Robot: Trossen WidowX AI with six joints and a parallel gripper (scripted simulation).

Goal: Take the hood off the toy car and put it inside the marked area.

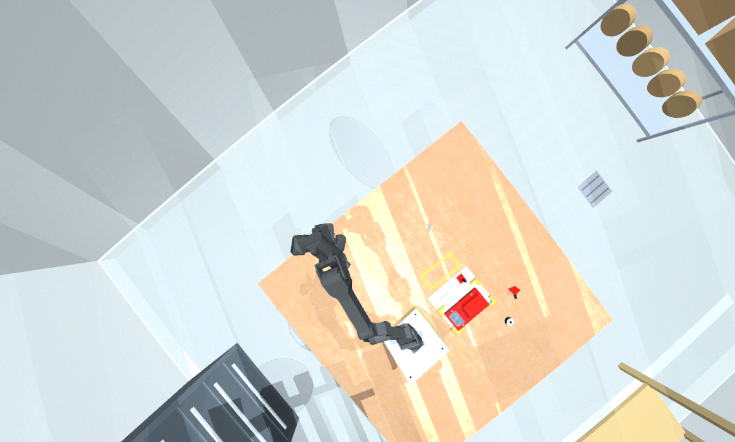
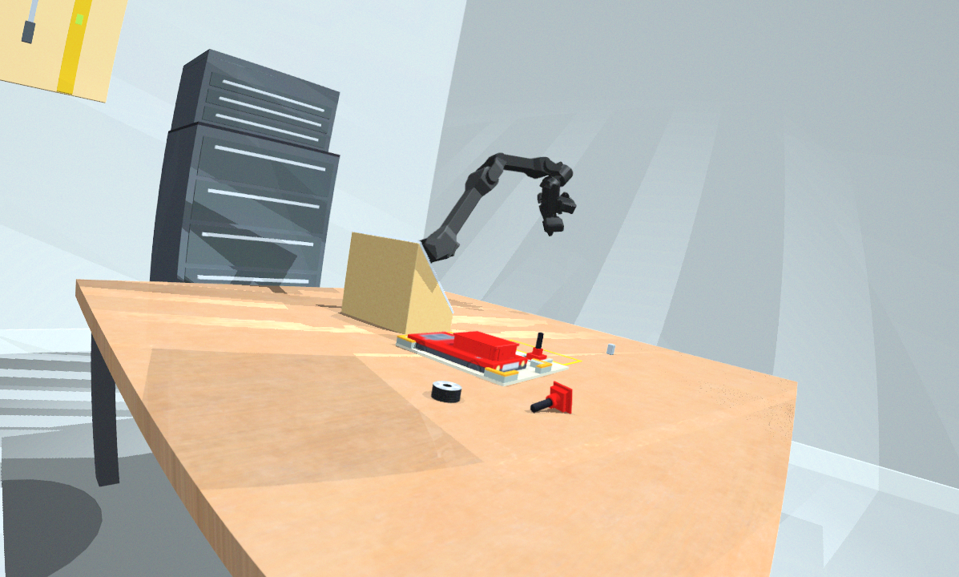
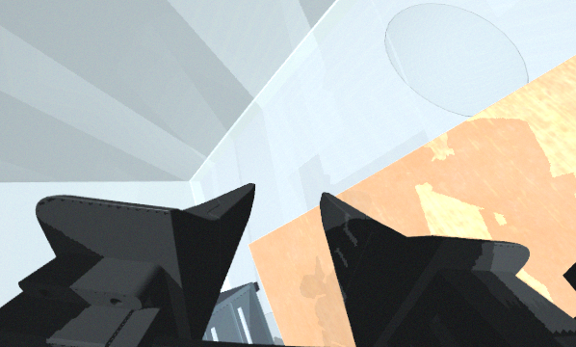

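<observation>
Now: the red hood 28 cm ahead of my gripper tip, 76 cm to the right of it and 25 cm below it. Also, from my gripper tip: white cube (39 cm ahead, 34 cm to the right, 28 cm below); then black wheel (36 cm ahead, 96 cm to the right, 28 cm below); then baseplate (26 cm ahead, 72 cm to the right, 28 cm below).
</observation>
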